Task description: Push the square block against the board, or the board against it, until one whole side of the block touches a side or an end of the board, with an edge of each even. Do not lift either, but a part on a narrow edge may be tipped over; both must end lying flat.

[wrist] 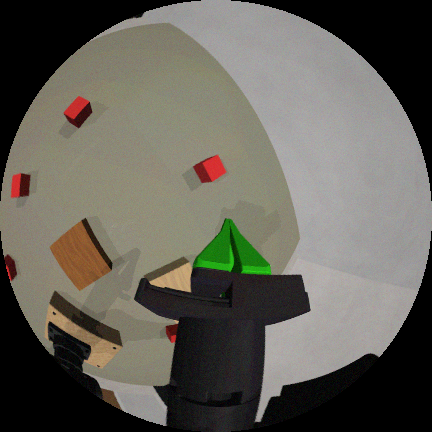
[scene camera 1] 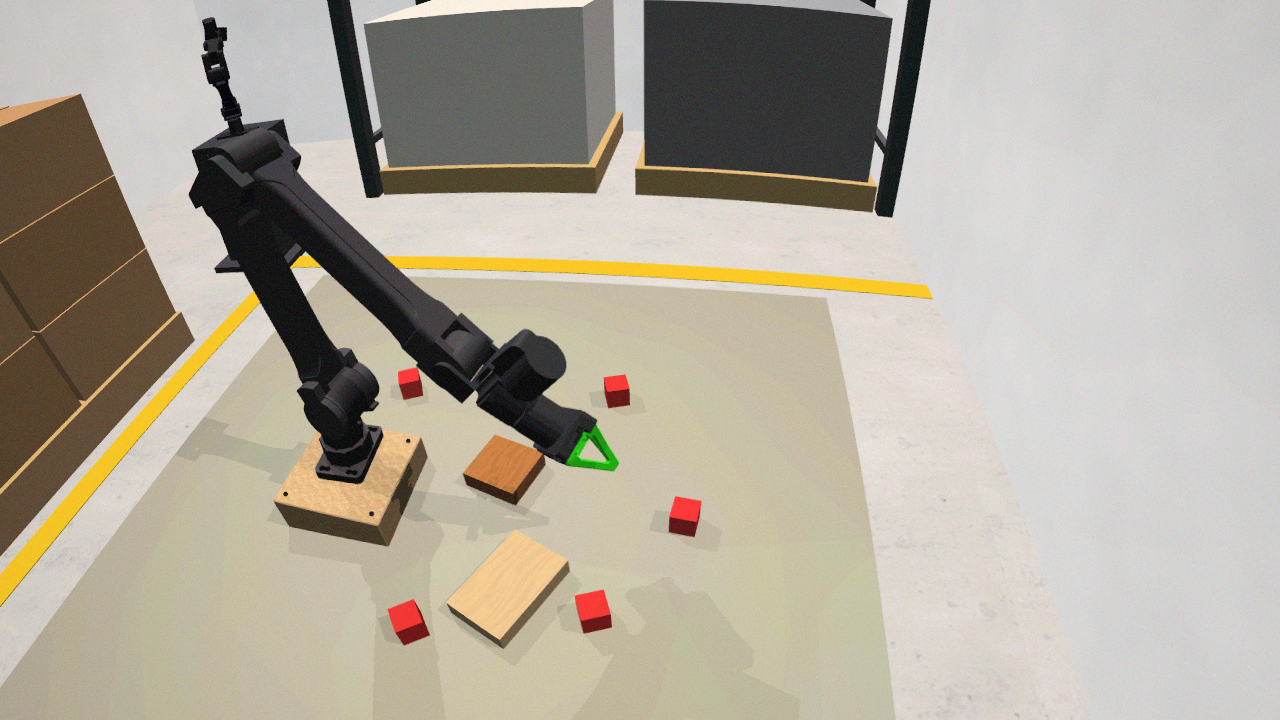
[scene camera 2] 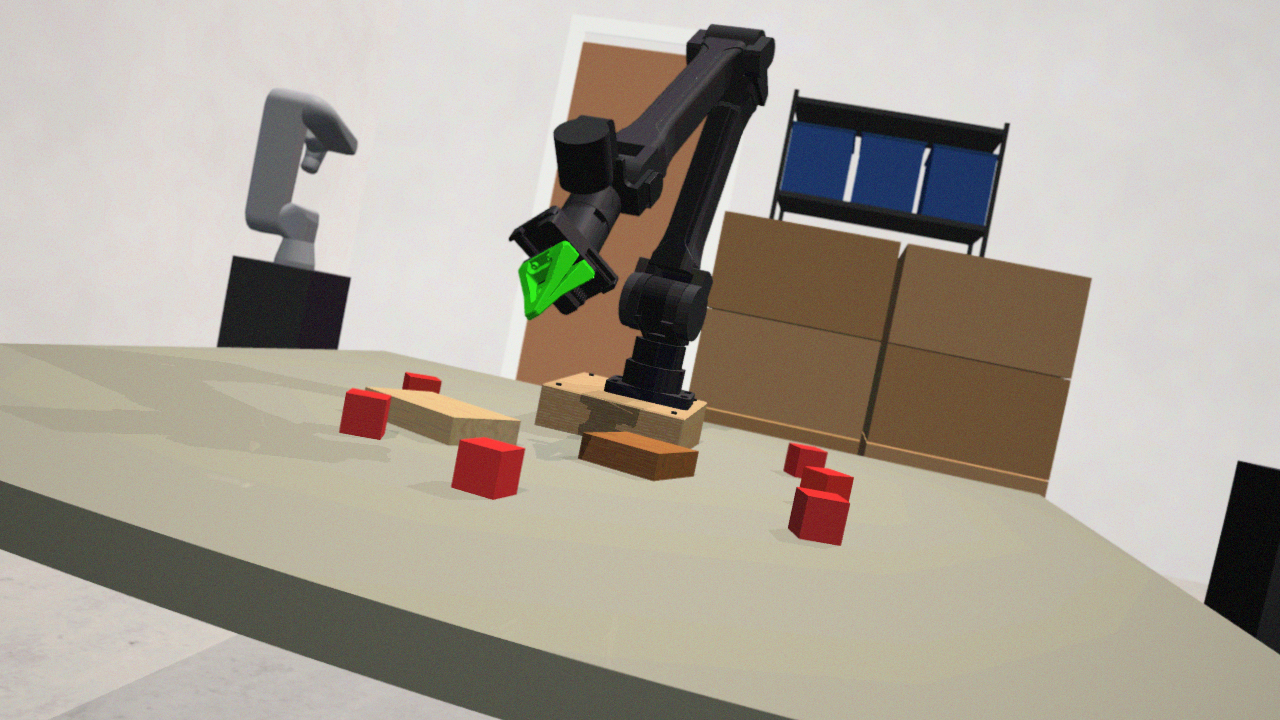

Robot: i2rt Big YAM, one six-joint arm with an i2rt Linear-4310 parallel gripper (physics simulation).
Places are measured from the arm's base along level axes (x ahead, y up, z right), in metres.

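Pixels of known places: gripper, fingertip midpoint: (wrist: 226, 222) (scene camera 1: 616, 466) (scene camera 2: 531, 315); arm's base, link origin: (scene camera 1: 351, 455) (scene camera 2: 649, 397).
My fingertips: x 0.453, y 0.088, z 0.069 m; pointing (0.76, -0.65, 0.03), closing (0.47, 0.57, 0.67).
Observation:
For each thing: its top centre in the pictures, then the offset to it from my fingertips.
- square block, top centre: (scene camera 2: 642, 442) (scene camera 1: 503, 462) (wrist: 77, 259) dx -0.195, dy -0.118, dz -0.102 m
- board, top centre: (scene camera 2: 442, 403) (scene camera 1: 507, 581) (wrist: 181, 297) dx -0.148, dy -0.118, dz +0.121 m
The square block (scene camera 1: 503, 466) (scene camera 2: 637, 454) (wrist: 81, 255) is reddish-brown wood and lies flat in front of the arm's base. The board (scene camera 1: 508, 586) (scene camera 2: 443, 412) (wrist: 172, 276) is pale wood and lies flat, apart from the block, with a gap between them. In the wrist view the gripper hides part of the board. My gripper (scene camera 1: 616, 464) (scene camera 2: 529, 315) (wrist: 226, 222) has green fingers, which are shut with nothing between them. It is above the table, higher than the block and the board, and touches neither. In scene camera 1 it shows to the right of the block.
Several red cubes stand around the parts: one (scene camera 1: 593, 610) (scene camera 2: 365, 413) close beside the board, one (scene camera 1: 408, 621) (scene camera 2: 421, 383) at its other side, one (scene camera 1: 684, 515) (scene camera 2: 487, 467) (wrist: 210, 169) farther out, and one (scene camera 1: 616, 390) (scene camera 2: 819, 515) (wrist: 78, 111) beyond the block. The arm's wooden base (scene camera 1: 335, 521) (scene camera 2: 550, 414) stands near the block.

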